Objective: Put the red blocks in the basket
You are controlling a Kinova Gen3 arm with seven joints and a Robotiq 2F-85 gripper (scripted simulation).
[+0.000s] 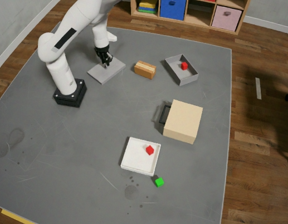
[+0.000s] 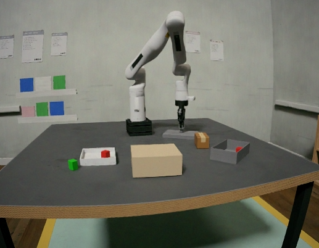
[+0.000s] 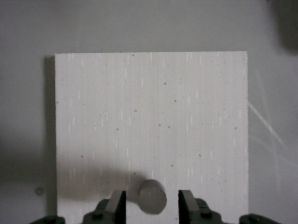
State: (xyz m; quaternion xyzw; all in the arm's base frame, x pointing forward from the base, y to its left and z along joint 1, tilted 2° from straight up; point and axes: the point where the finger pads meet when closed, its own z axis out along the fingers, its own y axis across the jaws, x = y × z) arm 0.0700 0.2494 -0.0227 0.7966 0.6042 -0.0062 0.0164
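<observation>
My hand is 50 mm above the lid. From my hand the other things lie so: blue block (200 mm ahead, 80 mm to the left, 50 mm below); then cardboard box (210 mm ahead, 80 mm to the left, 30 mm below); then metal box (400 mm ahead, 180 mm to the left, 40 mm below).
</observation>
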